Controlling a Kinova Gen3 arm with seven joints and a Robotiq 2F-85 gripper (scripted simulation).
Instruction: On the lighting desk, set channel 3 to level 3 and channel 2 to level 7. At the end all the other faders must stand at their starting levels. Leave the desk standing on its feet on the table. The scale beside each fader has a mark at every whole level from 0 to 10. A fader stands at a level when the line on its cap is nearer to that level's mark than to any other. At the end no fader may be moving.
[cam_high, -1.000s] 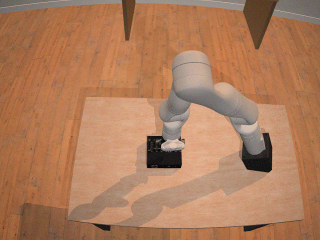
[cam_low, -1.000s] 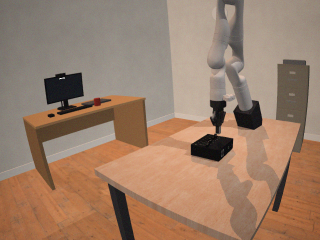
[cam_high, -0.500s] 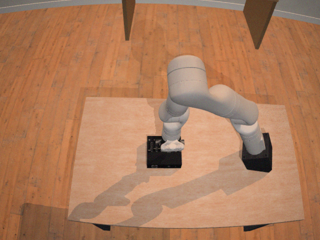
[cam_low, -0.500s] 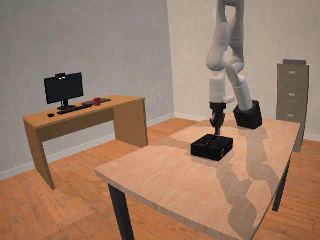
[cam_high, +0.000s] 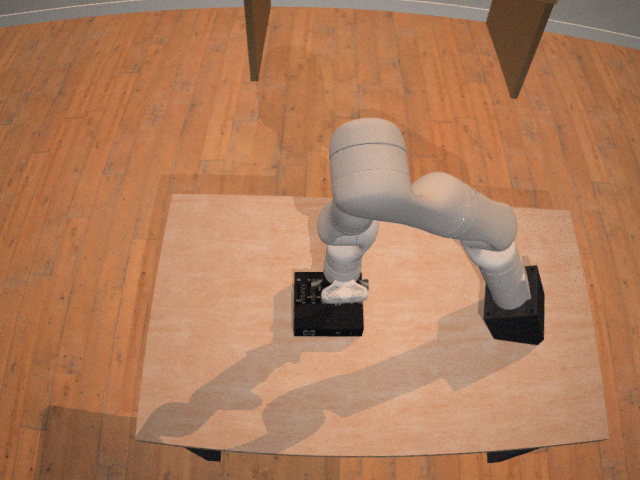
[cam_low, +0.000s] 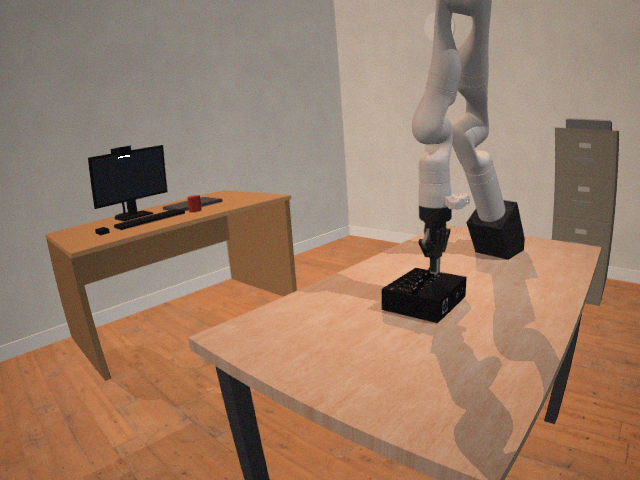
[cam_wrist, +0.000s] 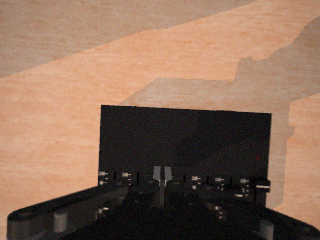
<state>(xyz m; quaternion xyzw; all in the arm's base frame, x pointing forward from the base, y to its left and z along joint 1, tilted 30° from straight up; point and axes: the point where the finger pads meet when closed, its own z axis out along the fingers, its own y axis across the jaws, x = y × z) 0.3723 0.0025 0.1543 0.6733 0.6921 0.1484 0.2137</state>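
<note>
My hand is 3 cm above the channel 3 fader cap and 2 cm to the left of it. From my hand the other things lie so: channel 2 fader cap: 3 cm below, 2 cm to the right, 2 cm behind.
</note>
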